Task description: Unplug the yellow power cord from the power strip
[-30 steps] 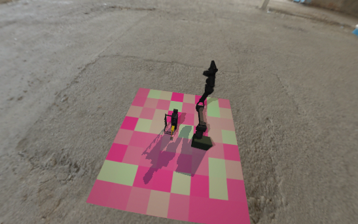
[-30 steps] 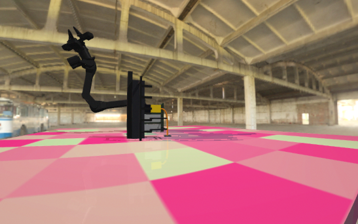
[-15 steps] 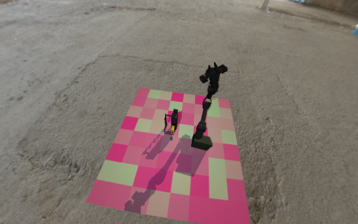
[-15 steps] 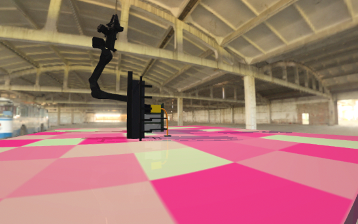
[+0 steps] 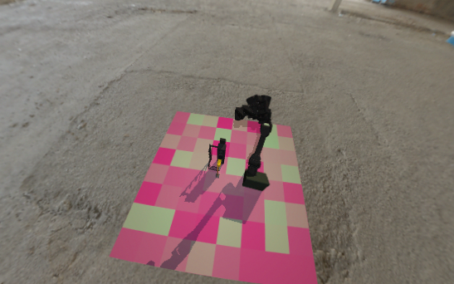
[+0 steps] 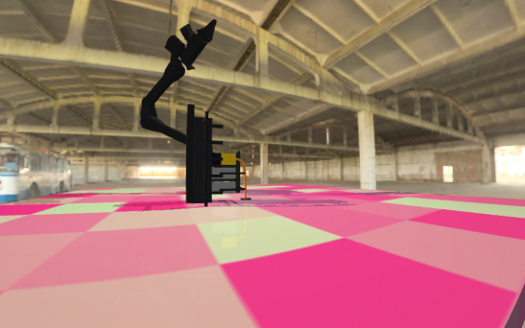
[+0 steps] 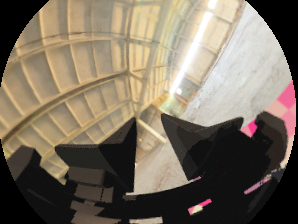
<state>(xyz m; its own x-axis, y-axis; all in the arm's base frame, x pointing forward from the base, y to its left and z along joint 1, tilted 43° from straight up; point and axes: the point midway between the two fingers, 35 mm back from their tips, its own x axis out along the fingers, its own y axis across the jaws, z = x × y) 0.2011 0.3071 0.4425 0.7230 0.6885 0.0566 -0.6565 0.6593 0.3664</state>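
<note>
Now: the yellow plug 8 cm ahead of my gripper tip, 2 cm to the left of it and 53 cm below it.
</note>
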